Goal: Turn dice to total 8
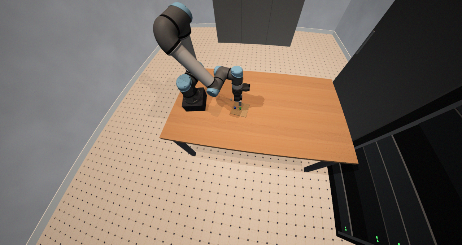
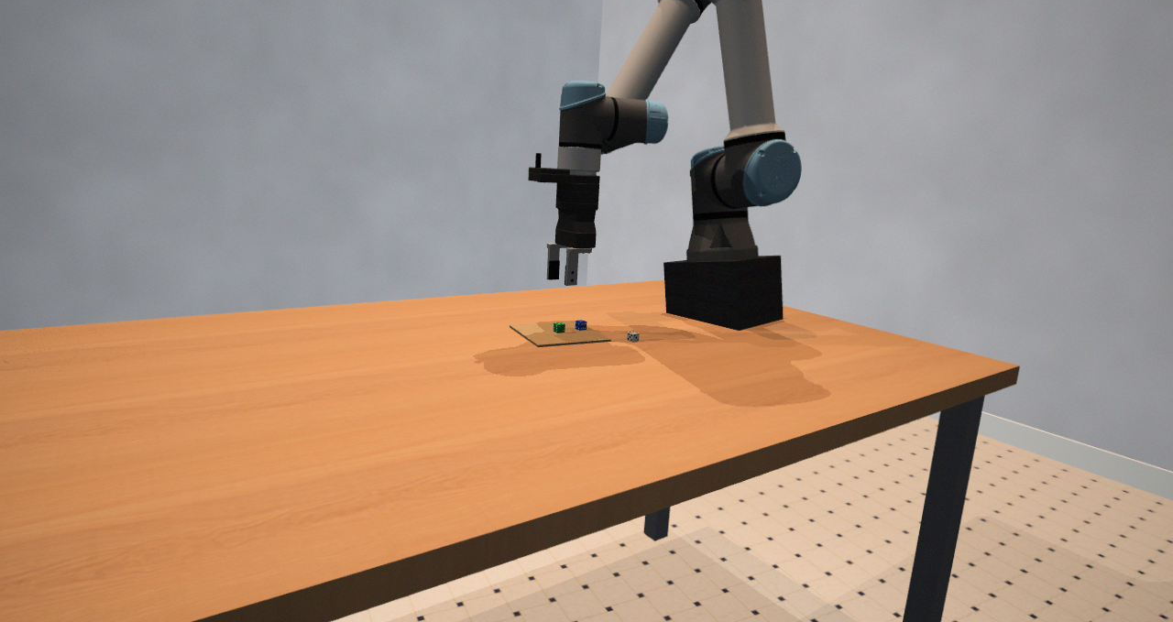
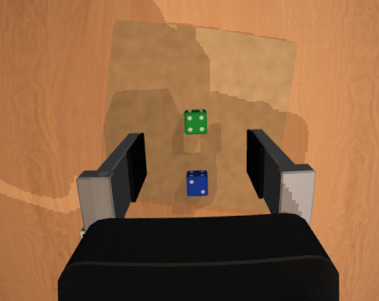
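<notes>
My gripper is now 11 cm above the white die, 10 cm past it and 9 cm to the right of it. Round my hand: green die: 10 cm below; mat: 11 cm below; blue die: 10 cm below, 5 cm behind.
</notes>
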